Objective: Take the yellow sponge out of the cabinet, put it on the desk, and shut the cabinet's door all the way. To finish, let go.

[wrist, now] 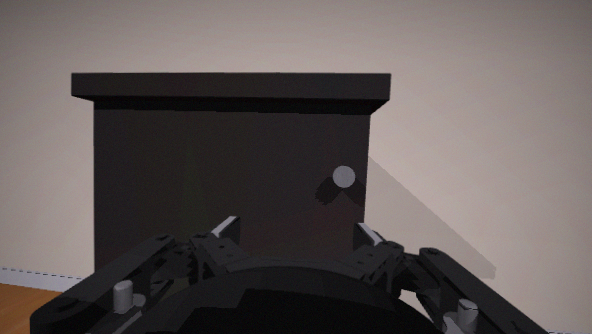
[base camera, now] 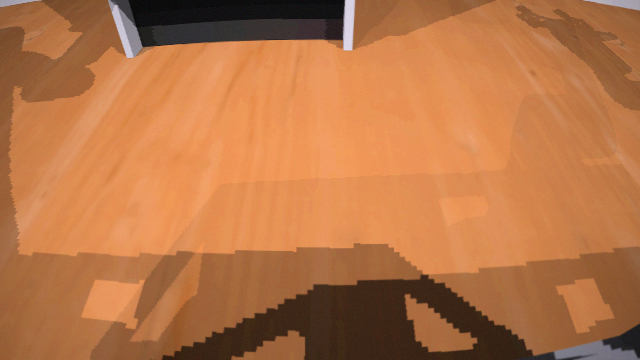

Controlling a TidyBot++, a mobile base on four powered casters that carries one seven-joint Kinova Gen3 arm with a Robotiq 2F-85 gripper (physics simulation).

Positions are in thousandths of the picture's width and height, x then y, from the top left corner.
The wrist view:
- my gripper: 501,696
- dark cabinet: 298,460
